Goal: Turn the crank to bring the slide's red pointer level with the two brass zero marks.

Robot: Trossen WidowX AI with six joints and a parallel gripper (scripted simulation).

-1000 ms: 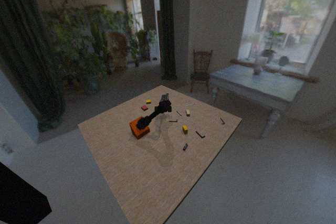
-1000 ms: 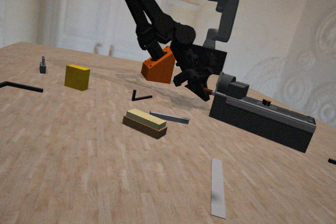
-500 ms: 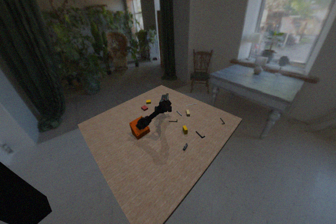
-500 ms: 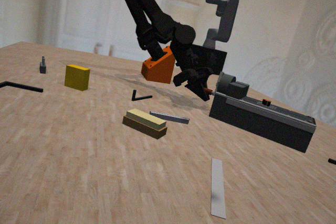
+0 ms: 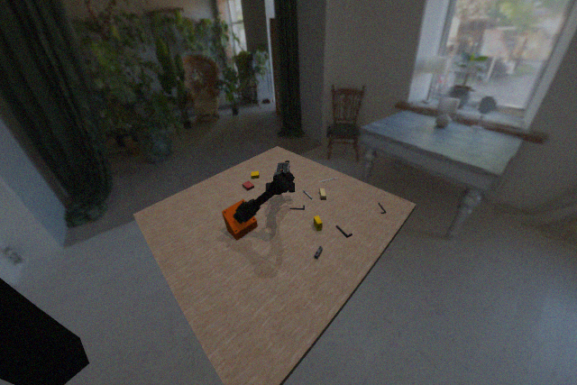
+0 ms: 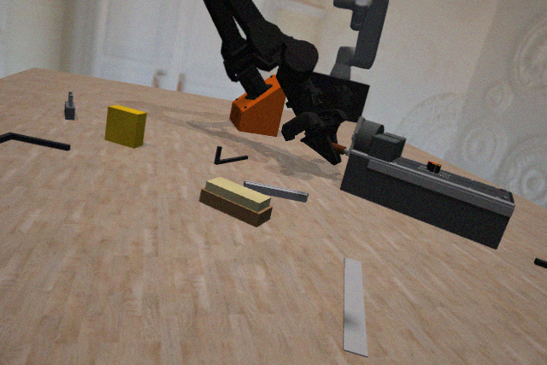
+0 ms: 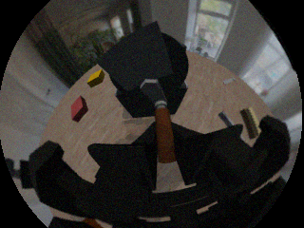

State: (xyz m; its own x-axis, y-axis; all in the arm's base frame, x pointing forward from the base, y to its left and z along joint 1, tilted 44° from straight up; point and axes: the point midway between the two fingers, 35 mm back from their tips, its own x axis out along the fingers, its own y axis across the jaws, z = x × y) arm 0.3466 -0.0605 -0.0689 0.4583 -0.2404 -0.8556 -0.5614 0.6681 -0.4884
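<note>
My gripper tip is now 2 cm past the brown crank handle, 1 cm to the left of it and 3 cm below it. Also, from my gripper tip: red pointer (13 cm ahead, 9 cm to the left, 5 cm above); then red block (8 cm behind, 25 cm to the left, 2 cm below); then grey bar (8 cm ahead, 16 cm to the right, 3 cm below).
</note>
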